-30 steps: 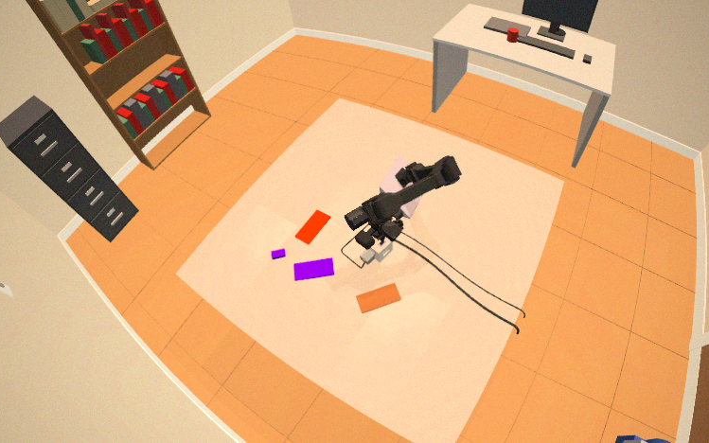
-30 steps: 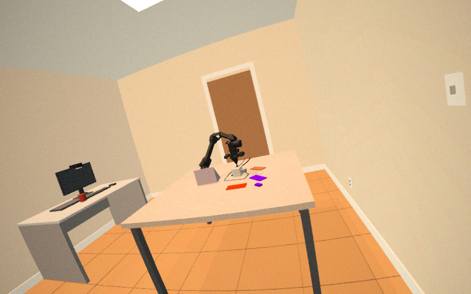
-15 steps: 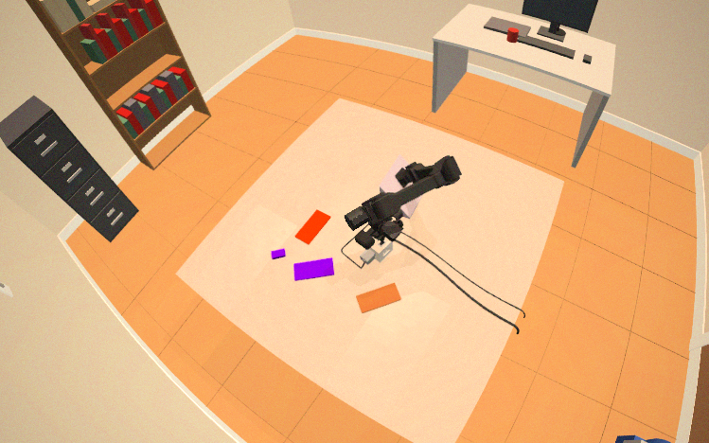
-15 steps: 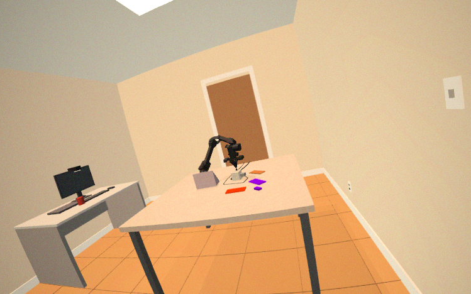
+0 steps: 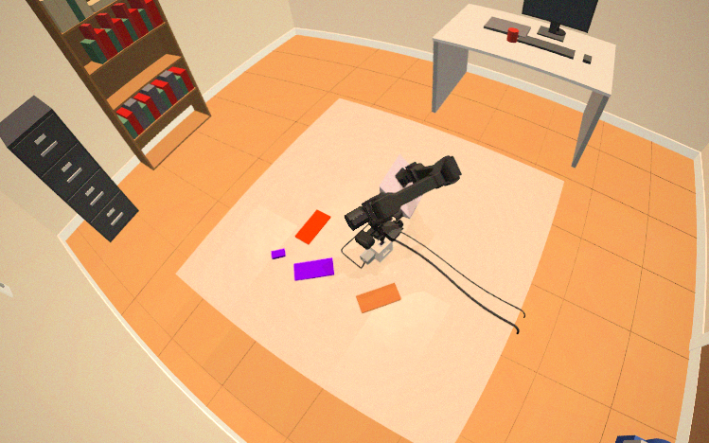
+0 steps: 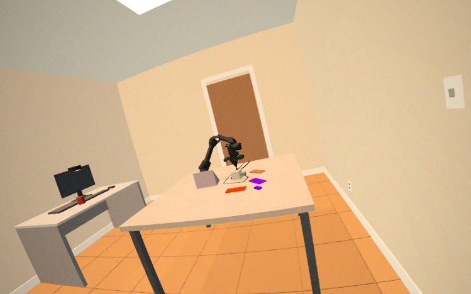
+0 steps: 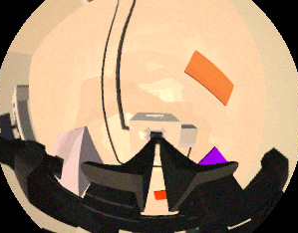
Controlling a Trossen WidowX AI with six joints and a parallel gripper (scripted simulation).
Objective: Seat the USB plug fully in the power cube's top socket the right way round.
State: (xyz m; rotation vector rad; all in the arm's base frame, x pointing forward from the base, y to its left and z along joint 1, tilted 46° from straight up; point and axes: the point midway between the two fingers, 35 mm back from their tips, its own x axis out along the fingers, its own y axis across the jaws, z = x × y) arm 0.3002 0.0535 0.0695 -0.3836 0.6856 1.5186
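The USB plug lies 20 mm below my gripper tip.
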